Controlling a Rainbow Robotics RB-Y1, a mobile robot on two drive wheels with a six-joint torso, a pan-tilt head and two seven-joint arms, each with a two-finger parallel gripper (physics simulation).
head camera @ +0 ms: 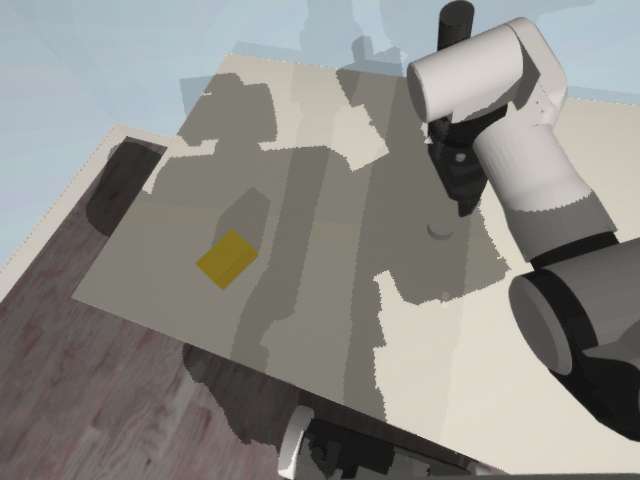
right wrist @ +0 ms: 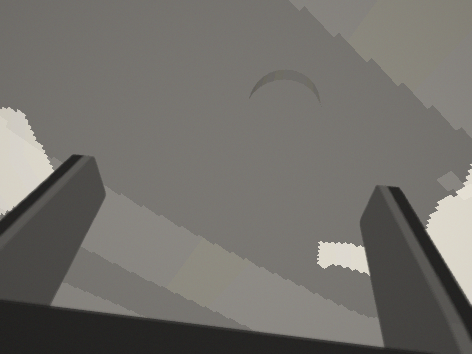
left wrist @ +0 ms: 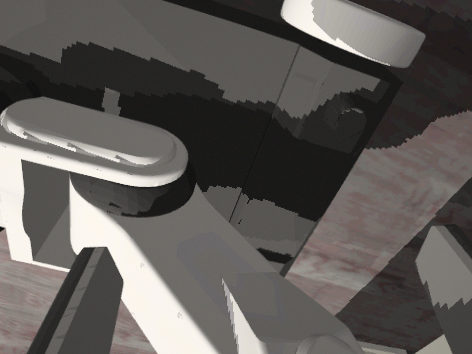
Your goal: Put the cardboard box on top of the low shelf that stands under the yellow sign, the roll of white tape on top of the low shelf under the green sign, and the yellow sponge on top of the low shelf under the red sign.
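Places are measured from the robot's base along level axes (x right, y ahead, z up), in centimetres.
Pixels of known places: left gripper, fingertip midpoint: (left wrist: 269,256); right gripper, fingertip midpoint: (head camera: 452,186) (right wrist: 231,189); robot's base, link origin: (head camera: 381,466).
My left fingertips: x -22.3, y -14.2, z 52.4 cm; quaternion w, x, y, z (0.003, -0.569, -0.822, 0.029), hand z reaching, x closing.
For each thing: its top centre in the pictures, then the offset to it from my left fingertips. Level surfaces: height alone.
- yellow sponge, top centre: (head camera: 223,254) dz +24.1, dx -16.0, dy +47.0 cm
- pale table, surface height: dz +19.6 cm
- white tape, top centre: (right wrist: 282,118) (head camera: 441,223) dz +22.0, dx +23.7, dy +63.4 cm
- Reddish-grey wood floor, surface height: dz -52.4 cm
The yellow sponge (head camera: 227,259) lies on the pale table (head camera: 439,356), left of centre in the head view. The roll of white tape (head camera: 439,226) (right wrist: 285,90) lies flat on the same table in shadow; its side shows as a thin curved band, and its top blends with the table. My right gripper (head camera: 466,210) (right wrist: 231,189) is open and empty above the table, with the roll beyond the fingertips in the right wrist view. My left gripper (left wrist: 269,256) is open and empty, beside my own body. The cardboard box, the signs and the low shelves do not show.
The table's near edge runs diagonally above my dark base (head camera: 361,449), which also shows in the left wrist view (left wrist: 225,145). Reddish-grey wood floor (head camera: 118,382) (left wrist: 395,185) lies beside it. A pale strip (head camera: 62,191) borders the floor at the left. Arm shadows cross the table.
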